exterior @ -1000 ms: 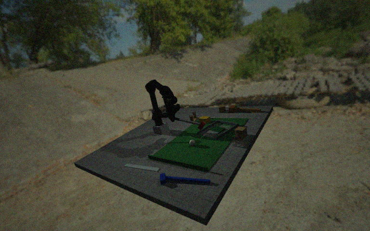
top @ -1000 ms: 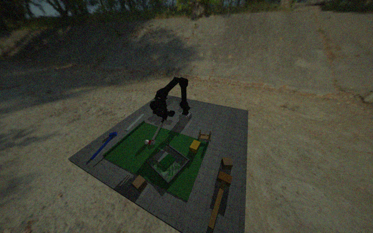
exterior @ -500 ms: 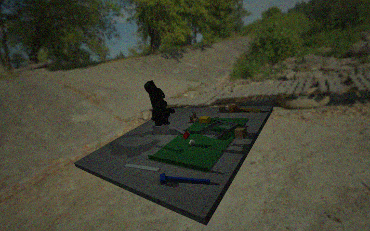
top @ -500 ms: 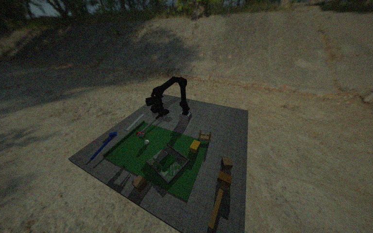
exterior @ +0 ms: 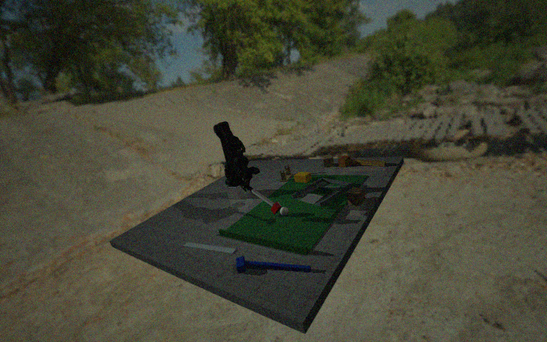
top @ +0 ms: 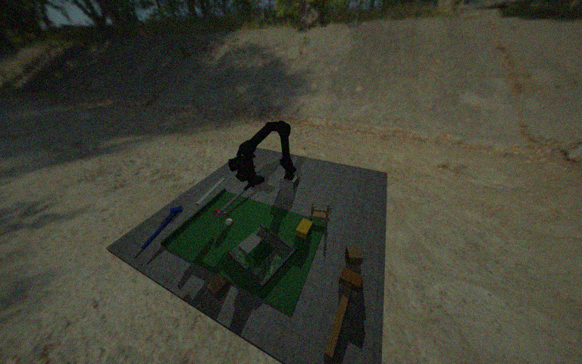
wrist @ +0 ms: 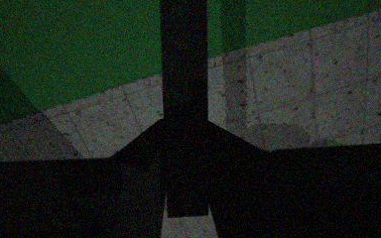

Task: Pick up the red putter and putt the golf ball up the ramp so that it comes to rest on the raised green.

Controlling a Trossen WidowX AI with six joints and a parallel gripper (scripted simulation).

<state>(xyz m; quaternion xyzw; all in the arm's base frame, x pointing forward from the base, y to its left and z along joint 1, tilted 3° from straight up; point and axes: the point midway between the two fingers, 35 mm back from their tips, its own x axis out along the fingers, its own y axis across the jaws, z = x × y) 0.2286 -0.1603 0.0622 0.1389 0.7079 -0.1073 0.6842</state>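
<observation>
Right now my gripper tip is 130 mm short of the red putter, 40 mm to the left of it and 10 mm above it. Round my gripper tip: yellow block: 140 mm ahead, 380 mm to the left, 90 mm below; then pale strip: 350 mm to the right, 110 mm below; then white golf ball: 230 mm ahead, 30 mm to the right, 90 mm below.
</observation>
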